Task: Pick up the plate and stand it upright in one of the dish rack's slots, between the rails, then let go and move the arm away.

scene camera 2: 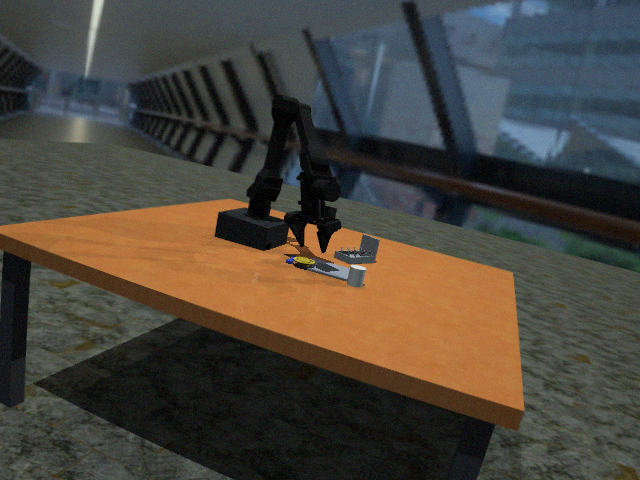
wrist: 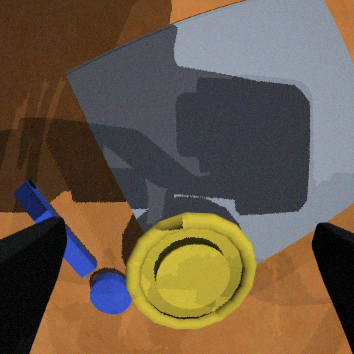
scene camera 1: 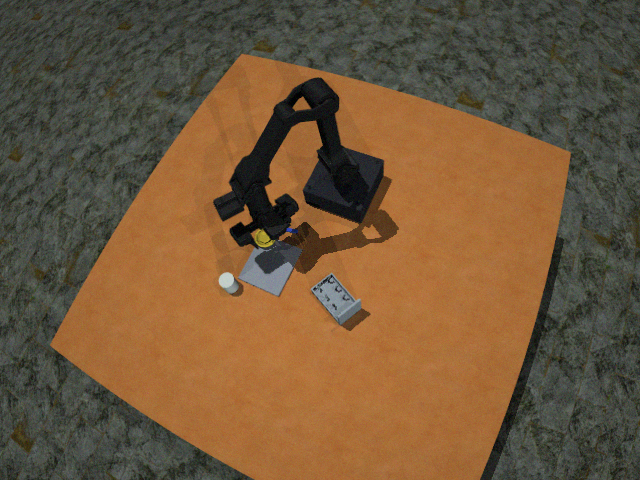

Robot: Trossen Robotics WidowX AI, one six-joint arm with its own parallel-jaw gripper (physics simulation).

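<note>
The yellow round plate (scene camera 1: 264,237) (scene camera 2: 303,262) (wrist: 192,272) lies flat at one corner of the grey board, overlapping it in the wrist view. My gripper (scene camera 1: 268,238) (scene camera 2: 313,248) (wrist: 194,235) is open and empty, pointing down above the plate. In the wrist view the plate shows between the two spread fingertips, slightly below their line. The light grey dish rack (scene camera 1: 351,310) (scene camera 2: 370,248) stands on the table apart from the plate, with small upright rails and a taller panel at one end. The arm partly covers the plate's surroundings in scene camera 1.
The flat grey board (scene camera 1: 273,285) (scene camera 2: 338,273) (wrist: 330,125) lies beside the plate. A white cylinder (scene camera 1: 227,282) (scene camera 2: 356,275) stands near its far corner from the plate. A blue bar (scene camera 1: 292,230) (wrist: 75,252) and a blue round piece (wrist: 111,294) lie close beside the plate.
</note>
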